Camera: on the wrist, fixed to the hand. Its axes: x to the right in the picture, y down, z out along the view.
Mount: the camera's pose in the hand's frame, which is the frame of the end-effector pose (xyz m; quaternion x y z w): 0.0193 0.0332 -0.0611 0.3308 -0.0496 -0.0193 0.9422
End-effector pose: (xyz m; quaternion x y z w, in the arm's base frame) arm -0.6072 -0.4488 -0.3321 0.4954 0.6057 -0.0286 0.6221
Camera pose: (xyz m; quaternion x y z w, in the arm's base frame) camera -0.6253 -0.3813 -0.3142 0.6594 0.5399 -0.2639 0.4517
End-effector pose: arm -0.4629 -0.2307 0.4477 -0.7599 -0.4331 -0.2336 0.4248
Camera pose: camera -0.4237 -0.2824 0.4793 -0.5787 -0.5211 -0.0473 0.6256
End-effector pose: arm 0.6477 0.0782 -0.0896 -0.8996 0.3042 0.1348 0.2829
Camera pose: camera 0.6463 0.0113 -0.0627 -0.7532 0.2998 0.0655 0.5818
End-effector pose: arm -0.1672 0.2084 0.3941 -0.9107 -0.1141 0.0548 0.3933
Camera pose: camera -0.1315 0.1482 0.4115 -0.7230 -0.1265 0.1270 0.6672
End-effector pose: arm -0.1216 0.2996 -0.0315 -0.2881 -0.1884 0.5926 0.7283
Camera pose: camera -0.1046 0.3107 -0.1008 0.0025 -0.0232 0.6209 0.7836
